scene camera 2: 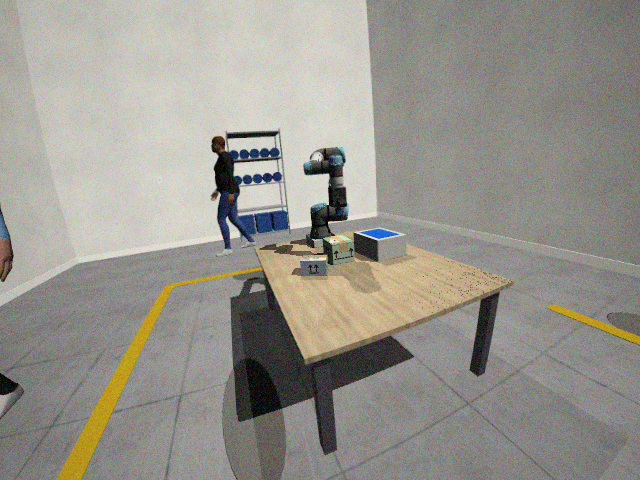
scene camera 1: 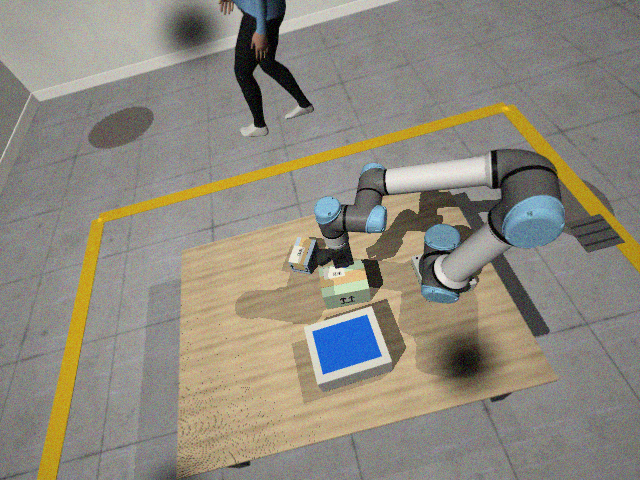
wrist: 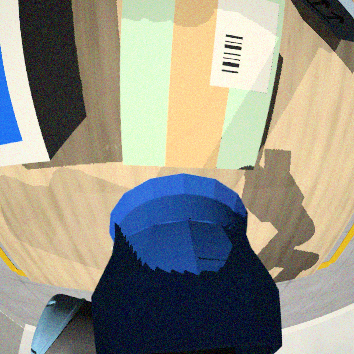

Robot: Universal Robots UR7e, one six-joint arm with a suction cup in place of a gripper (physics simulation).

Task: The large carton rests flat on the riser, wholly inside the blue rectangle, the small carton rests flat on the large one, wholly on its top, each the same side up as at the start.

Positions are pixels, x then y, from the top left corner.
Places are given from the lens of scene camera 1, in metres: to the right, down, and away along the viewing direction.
large carton (scene camera 1: 340, 287): 0.08, 0.18, 1.33
riser (scene camera 1: 349, 348): 0.10, 0.36, 1.19
small carton (scene camera 1: 302, 259): -0.07, 0.08, 1.46
The marked spots on the riser and the small carton are 0.43 m apart.
